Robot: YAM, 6 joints.
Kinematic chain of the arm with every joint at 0, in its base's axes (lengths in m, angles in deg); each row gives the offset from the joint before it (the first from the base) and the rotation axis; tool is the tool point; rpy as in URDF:
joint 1: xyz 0 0 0.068 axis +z
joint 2: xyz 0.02 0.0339 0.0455 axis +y
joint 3: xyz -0.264 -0.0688 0 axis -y
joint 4: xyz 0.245 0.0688 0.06 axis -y
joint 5: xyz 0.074 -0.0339 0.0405 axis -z
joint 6: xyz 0.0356 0 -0.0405 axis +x
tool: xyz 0 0 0 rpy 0 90 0
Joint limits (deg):
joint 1: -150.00..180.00
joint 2: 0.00..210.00
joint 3: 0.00..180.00
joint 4: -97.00..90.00
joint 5: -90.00..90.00
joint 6: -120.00..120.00
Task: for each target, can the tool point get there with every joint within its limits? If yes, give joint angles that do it. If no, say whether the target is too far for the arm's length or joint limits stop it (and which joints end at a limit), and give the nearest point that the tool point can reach.
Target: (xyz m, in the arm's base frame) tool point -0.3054 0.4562 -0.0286
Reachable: yes | joints 120.51 182.92 160.18 -57.56 -62.17 59.70
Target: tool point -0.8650 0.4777 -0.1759
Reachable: no: too far | nearest point -0.5424 0.2995 -0.0657 | short by 0.385 m
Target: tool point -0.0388 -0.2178 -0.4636
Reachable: no: joint limits stop it (at a limit: joint 2) | nearest point -0.0397 -0.2229 -0.3797 | short by 0.084 m
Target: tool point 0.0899 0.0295 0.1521
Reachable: yes | joints 7.49 23.55 13.62 -42.97 -29.43 -55.45
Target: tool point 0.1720 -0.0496 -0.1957
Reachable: yes | joints -22.18 175.56 62.86 -16.68 -32.26 -14.81
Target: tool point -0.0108 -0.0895 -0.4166
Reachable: no: joint limits stop it (at a limit: joint 2) | nearest point -0.0138 -0.1140 -0.3547 | short by 0.067 m
